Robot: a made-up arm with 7 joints. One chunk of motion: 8 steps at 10 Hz.
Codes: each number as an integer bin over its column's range. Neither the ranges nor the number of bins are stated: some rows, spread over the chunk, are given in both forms.
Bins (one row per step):
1: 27 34 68 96 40 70 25
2: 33 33 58 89 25 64 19
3: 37 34 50 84 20 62 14
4: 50 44 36 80 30 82 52
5: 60 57 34 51 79 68 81
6: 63 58 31 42 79 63 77
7: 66 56 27 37 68 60 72
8: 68 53 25 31 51 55 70
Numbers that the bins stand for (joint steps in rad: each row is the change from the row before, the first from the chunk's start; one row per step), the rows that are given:
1: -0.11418 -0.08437 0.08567 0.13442 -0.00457 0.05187 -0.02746
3: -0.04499 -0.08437 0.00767 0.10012 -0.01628 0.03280 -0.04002
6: 0.13491 0.03466 -0.07467 -0.01994 0.01828 0.03518 0.03189
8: 0.16951 0.00986 -0.10067 -0.05138 0.00188 0.01611 0.02390
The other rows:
2: -0.07267 -0.08933 0.04233 0.11441 -0.01335 0.03757 -0.03431
4: 0.04496 -0.03478 -0.05300 0.08869 -0.01042 0.08047 0.00335
5: 0.11415 0.02970 -0.06167 0.00579 0.01828 0.04710 0.03645
7: 0.15567 0.02474 -0.09200 -0.03423 0.01184 0.02803 0.02618

